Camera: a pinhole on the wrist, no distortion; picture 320 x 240 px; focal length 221.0 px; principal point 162.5 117.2 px. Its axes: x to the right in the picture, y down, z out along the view. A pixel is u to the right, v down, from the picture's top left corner.
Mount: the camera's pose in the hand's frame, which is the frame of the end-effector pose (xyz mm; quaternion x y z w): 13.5 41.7 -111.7 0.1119 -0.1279 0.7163 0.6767
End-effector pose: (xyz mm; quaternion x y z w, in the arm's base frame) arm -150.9 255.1 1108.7 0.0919 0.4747 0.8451 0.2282
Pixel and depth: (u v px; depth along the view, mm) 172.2 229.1 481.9
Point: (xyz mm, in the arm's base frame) 218.4 452.5 1210.4
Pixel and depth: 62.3 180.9 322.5
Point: 29.3 419.4 1012.0
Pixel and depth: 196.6 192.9 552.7
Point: 196.2 526.9 1288.5
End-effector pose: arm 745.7 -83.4 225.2 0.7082 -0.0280 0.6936 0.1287
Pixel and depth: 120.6 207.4 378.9
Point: 986.7 4.2 61.1
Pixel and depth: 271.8 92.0 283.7
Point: 927.8 -201.3 269.3
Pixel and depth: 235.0 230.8 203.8
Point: 832.2 -148.9 132.6
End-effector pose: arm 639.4 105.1 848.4 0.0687 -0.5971 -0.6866 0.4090
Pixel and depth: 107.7 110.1 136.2
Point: 607.3 96.0 826.0
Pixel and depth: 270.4 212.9 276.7
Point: 639.3 329.5 916.2
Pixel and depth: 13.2 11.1 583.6
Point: 8.1 123.0 610.7
